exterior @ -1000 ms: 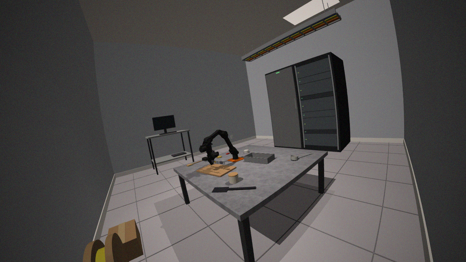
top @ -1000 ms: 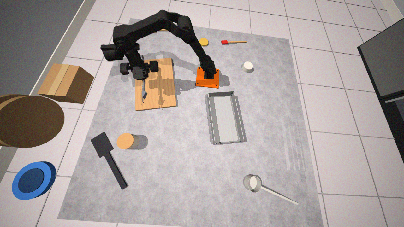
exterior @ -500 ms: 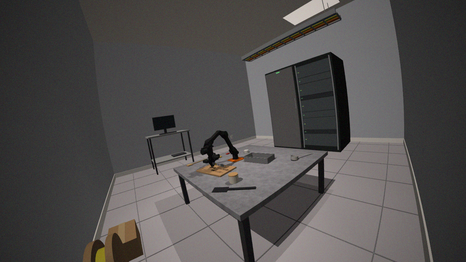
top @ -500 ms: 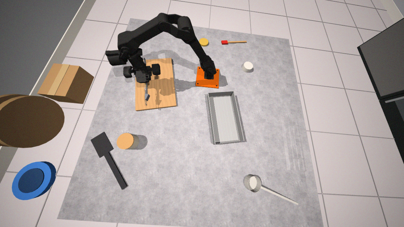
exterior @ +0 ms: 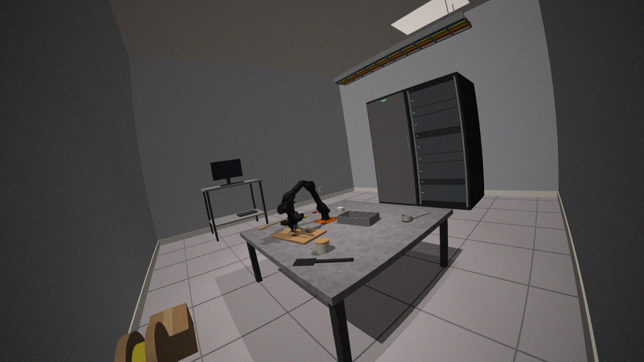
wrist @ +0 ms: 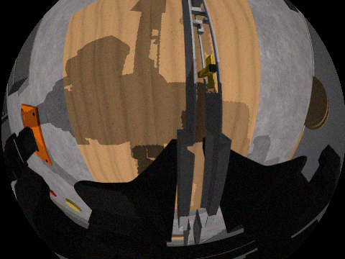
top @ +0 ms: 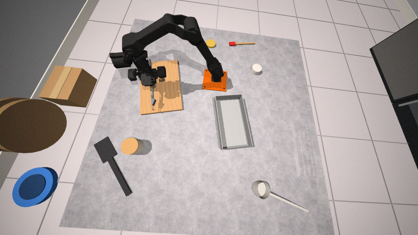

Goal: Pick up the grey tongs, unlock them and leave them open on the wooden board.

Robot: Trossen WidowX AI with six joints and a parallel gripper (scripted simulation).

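Now: the wooden board 3 cm to the left of my gripper tip and 4 cm below it. Also, from my gripper tip: black spatula 45 cm ahead, 15 cm to the right, 4 cm below; then yellow disc 38 cm behind, 34 cm to the left, 4 cm below; then small yellow lock 5 cm ahead, 1 cm to the left, 3 cm above.
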